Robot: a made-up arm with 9 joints.
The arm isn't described. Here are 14 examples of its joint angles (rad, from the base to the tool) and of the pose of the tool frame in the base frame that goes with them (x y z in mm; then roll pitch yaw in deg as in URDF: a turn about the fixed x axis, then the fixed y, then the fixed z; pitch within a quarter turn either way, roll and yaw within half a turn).
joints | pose
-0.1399 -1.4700 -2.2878 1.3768 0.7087 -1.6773 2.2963 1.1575 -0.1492 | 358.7 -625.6 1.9 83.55 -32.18 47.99
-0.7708 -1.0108 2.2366 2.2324 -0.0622 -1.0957 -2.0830 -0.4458 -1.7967 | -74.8 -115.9 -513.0 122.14 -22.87 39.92
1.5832 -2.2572 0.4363 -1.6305 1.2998 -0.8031 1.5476 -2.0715 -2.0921 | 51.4 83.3 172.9 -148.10 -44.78 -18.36
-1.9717 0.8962 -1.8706 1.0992 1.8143 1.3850 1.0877 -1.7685 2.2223 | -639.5 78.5 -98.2 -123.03 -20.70 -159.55
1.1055 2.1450 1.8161 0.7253 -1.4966 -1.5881 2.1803 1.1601 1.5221 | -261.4 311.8 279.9 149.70 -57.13 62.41
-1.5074 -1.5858 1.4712 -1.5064 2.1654 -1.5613 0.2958 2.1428 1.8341 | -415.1 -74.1 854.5 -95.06 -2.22 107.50
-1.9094 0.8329 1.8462 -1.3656 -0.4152 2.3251 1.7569 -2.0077 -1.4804 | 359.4 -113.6 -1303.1 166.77 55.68 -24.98
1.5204 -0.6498 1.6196 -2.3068 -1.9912 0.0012 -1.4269 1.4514 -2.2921 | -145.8 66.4 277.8 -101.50 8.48 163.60
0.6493 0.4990 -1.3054 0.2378 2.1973 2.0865 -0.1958 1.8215 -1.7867 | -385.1 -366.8 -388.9 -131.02 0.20 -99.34
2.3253 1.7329 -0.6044 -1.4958 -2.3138 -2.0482 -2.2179 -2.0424 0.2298 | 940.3 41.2 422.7 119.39 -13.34 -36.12
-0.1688 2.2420 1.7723 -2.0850 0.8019 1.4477 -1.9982 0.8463 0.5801 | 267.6 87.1 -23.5 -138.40 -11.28 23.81
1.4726 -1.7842 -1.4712 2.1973 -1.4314 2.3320 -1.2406 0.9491 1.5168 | 420.6 420.6 377.4 -59.45 65.19 76.64
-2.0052 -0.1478 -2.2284 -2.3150 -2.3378 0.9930 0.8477 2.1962 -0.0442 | -2.4 764.9 -670.0 85.19 -36.21 153.48
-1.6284 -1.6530 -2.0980 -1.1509 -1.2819 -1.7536 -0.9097 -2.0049 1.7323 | -838.1 -45.4 428.0 65.40 -22.24 -159.68
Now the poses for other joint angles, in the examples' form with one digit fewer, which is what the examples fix.
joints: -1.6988 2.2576 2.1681 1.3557 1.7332 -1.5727 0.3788 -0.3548 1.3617
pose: 233 208 -701 164.6 -50.3 -162.9
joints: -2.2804 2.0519 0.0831 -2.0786 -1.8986 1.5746 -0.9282 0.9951 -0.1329
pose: 759 -83 -537 103.3 -44.2 24.9
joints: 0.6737 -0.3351 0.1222 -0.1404 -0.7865 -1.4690 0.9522 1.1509 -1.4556
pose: 95 -252 -183 -100.1 -42.5 22.0
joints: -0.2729 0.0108 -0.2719 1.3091 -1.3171 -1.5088 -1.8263 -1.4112 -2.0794
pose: -292 206 -187 151.2 -23.8 85.6
